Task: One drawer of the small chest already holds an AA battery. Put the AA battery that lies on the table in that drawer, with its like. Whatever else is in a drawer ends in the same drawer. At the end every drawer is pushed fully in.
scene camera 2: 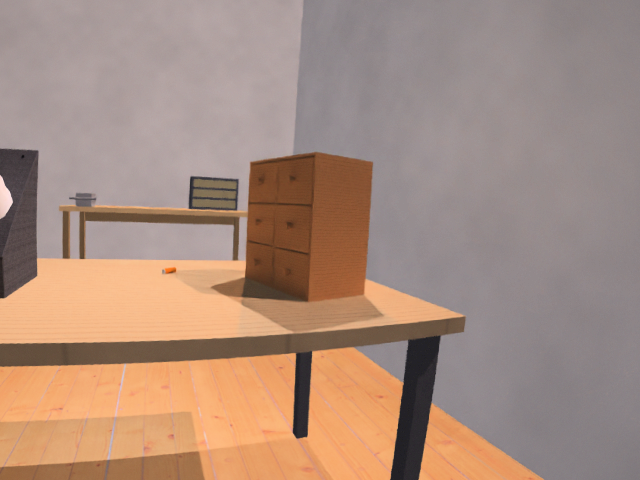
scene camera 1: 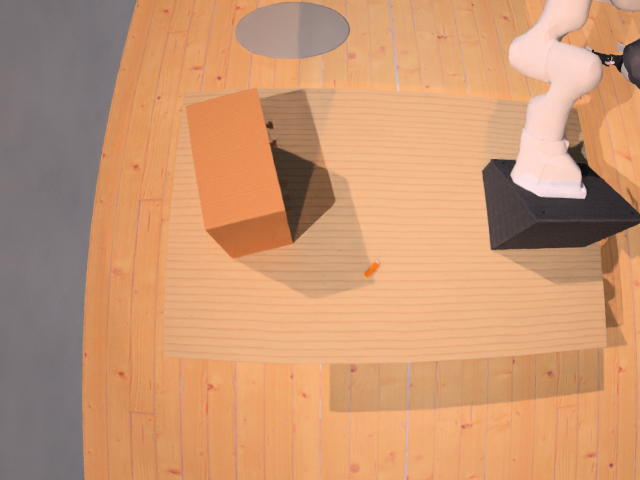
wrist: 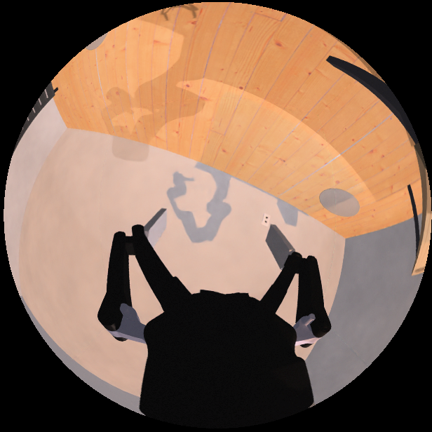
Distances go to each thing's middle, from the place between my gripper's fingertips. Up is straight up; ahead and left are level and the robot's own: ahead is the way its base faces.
Scene:
I see the small brown chest (scene camera 1: 243, 211) 117 cm ahead of my hand, 78 cm to the left of it and 10 cm above it.

